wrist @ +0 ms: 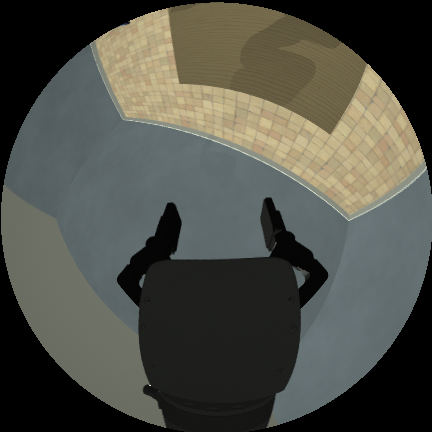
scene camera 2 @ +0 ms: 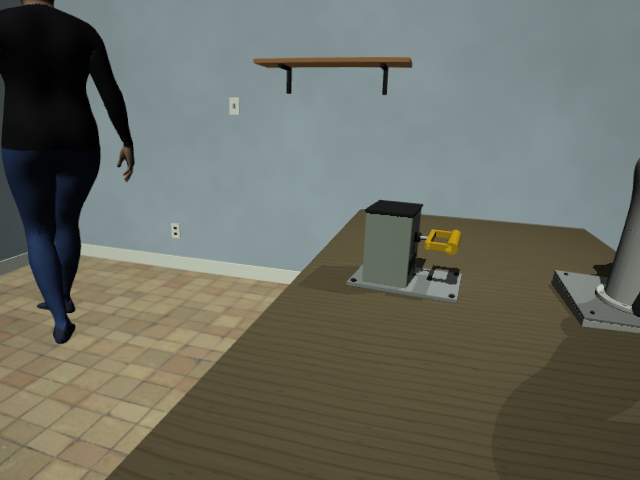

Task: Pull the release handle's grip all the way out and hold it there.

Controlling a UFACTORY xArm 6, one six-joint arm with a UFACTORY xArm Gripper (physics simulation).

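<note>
The release handle's yellow grip [scene camera 2: 453, 241] is a frame with a round bar at its outer end. It stands out to the right of a grey-green box [scene camera 2: 388, 249] with a black top, joined to it by a short thin rod [scene camera 2: 423, 238]. The box stands on a light grey base plate [scene camera 2: 422, 290]. My gripper [wrist: 219, 209] is wide open and empty in the wrist view, with wall behind its fingers. The gripper does not show in the scene view, and the handle does not show in the wrist view.
The wooden table [scene camera 2: 330, 372] [wrist: 215, 55] bears the box and, at the right, the arm's base plate [scene camera 2: 578, 297]. A person [scene camera 2: 51, 103] stands on the tiled floor at the left. A wooden shelf [scene camera 2: 333, 62] is on the back wall.
</note>
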